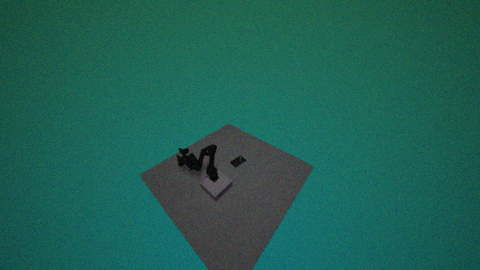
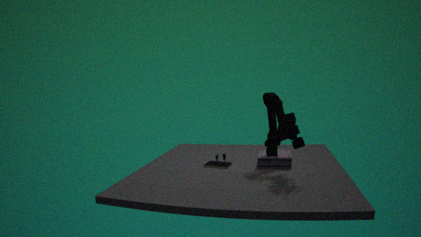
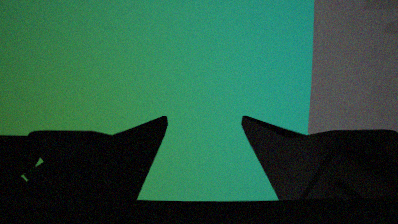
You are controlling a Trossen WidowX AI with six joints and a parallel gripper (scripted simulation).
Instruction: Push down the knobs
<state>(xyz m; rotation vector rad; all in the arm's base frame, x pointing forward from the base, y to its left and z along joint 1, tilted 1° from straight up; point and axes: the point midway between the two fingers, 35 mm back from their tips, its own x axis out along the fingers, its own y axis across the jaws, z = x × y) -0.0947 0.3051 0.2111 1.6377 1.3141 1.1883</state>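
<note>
Right now my gripper tip is 400 mm short of the dark round knob, 350 mm to the left of it and 220 mm above it. Also, from my gripper tip: green knob (450 mm ahead, 380 mm to the right, 230 mm below).
</note>
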